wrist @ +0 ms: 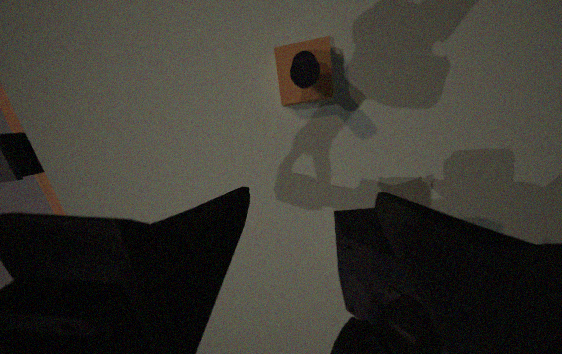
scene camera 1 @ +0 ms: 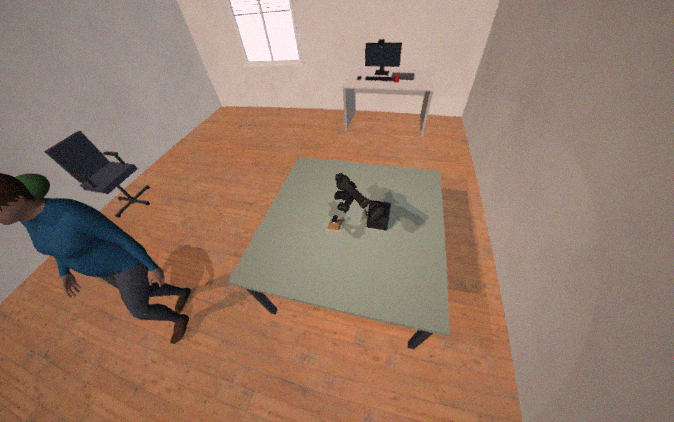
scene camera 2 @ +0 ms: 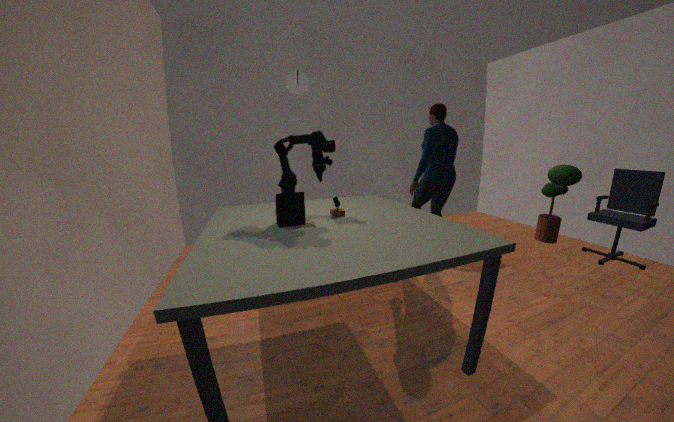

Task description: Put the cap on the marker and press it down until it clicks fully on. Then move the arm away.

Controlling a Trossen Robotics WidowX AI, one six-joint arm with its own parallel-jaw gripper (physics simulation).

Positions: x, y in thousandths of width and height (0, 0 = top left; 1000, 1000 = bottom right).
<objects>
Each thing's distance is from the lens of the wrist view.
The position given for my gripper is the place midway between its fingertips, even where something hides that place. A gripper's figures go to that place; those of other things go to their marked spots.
my gripper (wrist: 556, 558): 0.11 m
black cap (wrist: 544, 199): 0.21 m
</objects>
